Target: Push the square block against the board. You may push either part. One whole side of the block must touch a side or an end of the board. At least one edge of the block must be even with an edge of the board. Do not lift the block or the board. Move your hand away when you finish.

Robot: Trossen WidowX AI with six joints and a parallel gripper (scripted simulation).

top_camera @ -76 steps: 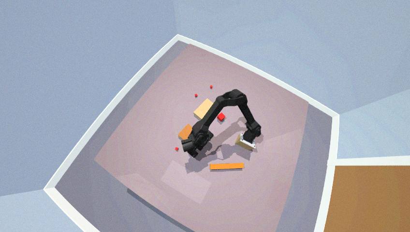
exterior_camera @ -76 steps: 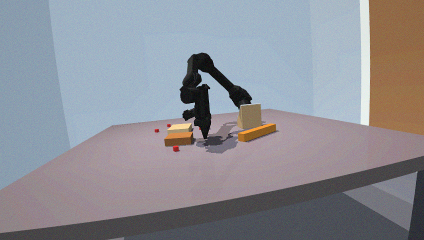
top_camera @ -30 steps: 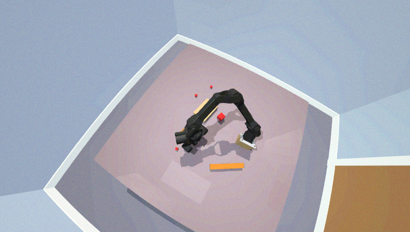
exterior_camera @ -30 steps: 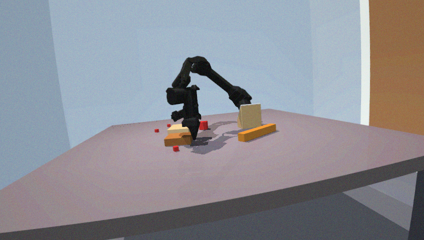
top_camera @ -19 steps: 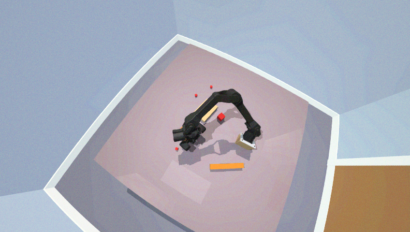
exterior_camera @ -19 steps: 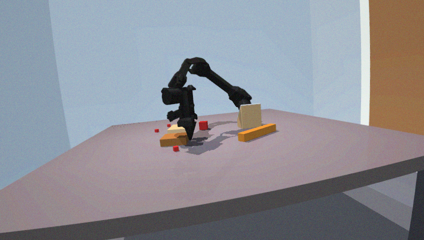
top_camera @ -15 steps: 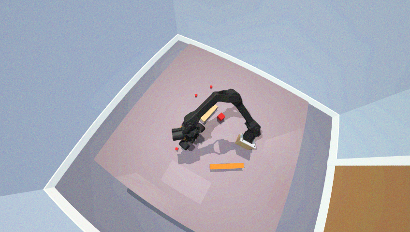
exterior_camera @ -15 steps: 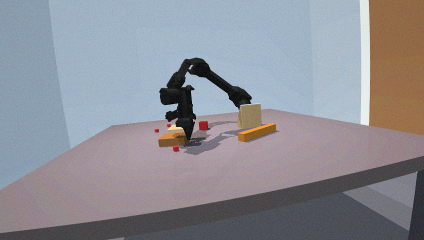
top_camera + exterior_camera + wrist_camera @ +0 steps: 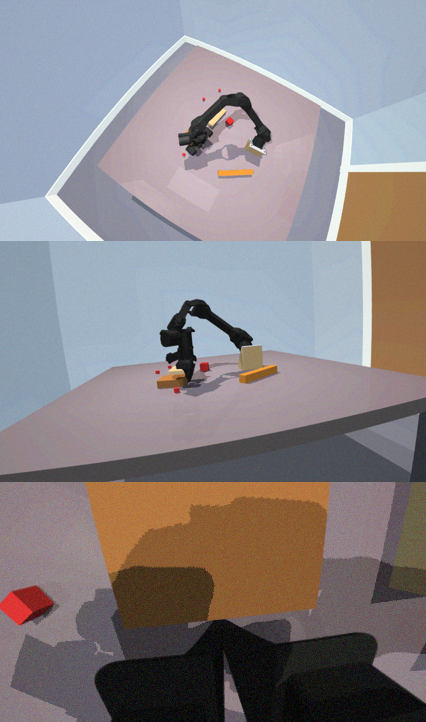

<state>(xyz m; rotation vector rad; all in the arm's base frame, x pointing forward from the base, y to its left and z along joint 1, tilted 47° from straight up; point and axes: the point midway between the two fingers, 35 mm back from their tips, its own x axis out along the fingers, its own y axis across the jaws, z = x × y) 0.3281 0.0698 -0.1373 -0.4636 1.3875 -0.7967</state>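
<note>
Right now the orange square block is 7 cm ahead of my gripper tip, 2 cm to the right of it and 1 cm above it. The rest, counted from my gripper tip: long orange board (29 cm behind, 6 cm to the left, 1 cm above); cream rectangular block (23 cm to the right, 2 cm ahead, 1 cm above); red cube (23 cm to the right, 11 cm behind, 2 cm above).
</note>
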